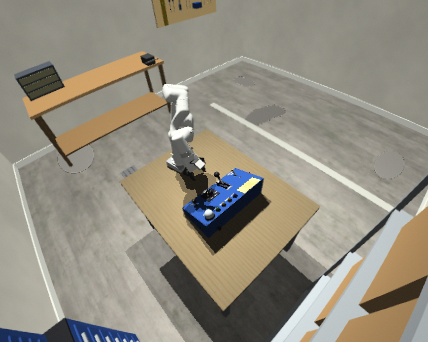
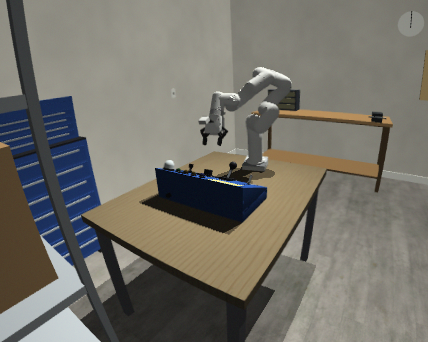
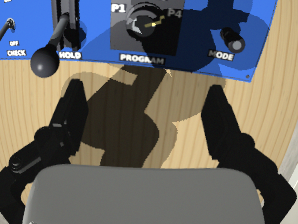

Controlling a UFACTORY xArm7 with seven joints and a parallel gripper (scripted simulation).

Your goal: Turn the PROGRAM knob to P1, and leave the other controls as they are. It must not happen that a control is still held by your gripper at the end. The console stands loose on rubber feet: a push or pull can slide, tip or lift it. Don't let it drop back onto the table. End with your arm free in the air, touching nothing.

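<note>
Right now my hand is 11 cm short of the blue console, 6 cm to the right of it and 16 cm above it. Round my hand: black ball-handled lever 6 cm ahead, 13 cm to the left, 13 cm below; mode knob 5 cm ahead, 11 cm to the right, 13 cm below; toggle 10 cm ahead, 24 cm to the left, 14 cm below.
</note>
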